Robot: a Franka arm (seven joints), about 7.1 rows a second.
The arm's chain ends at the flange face. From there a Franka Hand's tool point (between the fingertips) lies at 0.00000 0.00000 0.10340 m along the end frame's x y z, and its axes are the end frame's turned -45 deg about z.
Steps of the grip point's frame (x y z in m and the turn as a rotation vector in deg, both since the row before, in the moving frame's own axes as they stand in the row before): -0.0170, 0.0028, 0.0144, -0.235, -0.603, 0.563; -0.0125, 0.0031, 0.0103, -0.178, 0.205, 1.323; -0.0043, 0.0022, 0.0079, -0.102, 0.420, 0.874
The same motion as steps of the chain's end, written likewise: -0.0096, 0.0129, 0.0144, -0.593, -0.260, 0.563; -0.0071, 0.0111, 0.0103, 0.019, 0.271, 1.323; -0.0022, 0.0050, 0.0079, 0.225, 0.369, 0.874
